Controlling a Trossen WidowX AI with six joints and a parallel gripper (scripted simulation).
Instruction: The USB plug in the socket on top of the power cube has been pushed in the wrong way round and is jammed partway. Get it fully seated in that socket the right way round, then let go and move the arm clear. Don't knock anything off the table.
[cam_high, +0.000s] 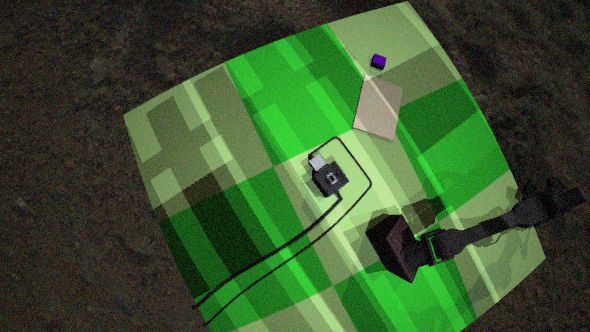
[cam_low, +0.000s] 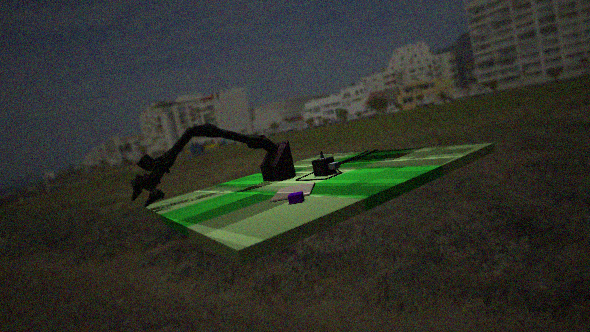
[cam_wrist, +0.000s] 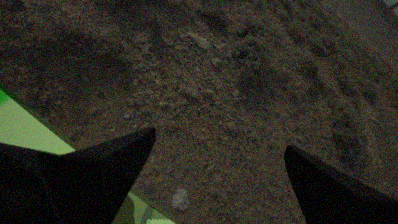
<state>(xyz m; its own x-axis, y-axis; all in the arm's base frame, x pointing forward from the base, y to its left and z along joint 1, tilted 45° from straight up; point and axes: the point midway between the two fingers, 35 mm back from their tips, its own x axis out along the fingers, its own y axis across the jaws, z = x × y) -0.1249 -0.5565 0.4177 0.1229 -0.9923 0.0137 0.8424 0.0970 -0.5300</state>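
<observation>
My gripper tip is 43 cm short of the usb plug, 80 cm to the right of it and 4 cm below it. The rest, counted from my gripper tip: purple cube (75 cm ahead, 43 cm to the left, 4 cm below); silver-framed socket (43 cm ahead, 80 cm to the left, 1 cm above); pale flat sheet (59 cm ahead, 52 cm to the left, 5 cm below).
</observation>
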